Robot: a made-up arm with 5 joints.
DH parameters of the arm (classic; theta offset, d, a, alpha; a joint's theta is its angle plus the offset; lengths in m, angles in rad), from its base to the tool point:
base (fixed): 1.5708 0.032 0 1.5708
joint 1: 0 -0.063 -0.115 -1.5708
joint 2: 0 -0.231 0.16 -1.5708
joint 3: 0 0.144 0.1 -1.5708
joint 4: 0 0.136 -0.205 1.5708
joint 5: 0 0.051 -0.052 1.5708
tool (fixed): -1.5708 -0.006 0 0
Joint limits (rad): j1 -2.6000..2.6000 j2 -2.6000..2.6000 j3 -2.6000..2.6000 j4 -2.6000..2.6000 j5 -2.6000..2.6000
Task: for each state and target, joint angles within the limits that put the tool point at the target. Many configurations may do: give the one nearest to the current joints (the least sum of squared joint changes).
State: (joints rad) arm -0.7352 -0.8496 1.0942 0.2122 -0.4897
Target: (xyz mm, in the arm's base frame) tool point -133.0 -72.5 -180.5
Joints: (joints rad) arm -0.9097 -1.4766 1.0911 0.2010 -0.4476
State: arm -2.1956 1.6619 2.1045 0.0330 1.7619
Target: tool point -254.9 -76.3 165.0
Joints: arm -1.7415 1.0899 2.3132 -0.4962 1.6970
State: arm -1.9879 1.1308 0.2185 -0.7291 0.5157
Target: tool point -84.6 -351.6 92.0
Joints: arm -1.5229 0.9347 0.1124 -0.8620 0.2292
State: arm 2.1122 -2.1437 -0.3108 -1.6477 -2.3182
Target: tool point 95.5 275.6 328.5
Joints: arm 2.6000 -1.5290 -0.1168 -1.0901 -2.4628
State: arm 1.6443 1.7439 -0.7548 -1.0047 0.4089
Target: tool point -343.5 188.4 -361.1
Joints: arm 0.9799 1.7897 -1.5531 -0.5910 0.0487
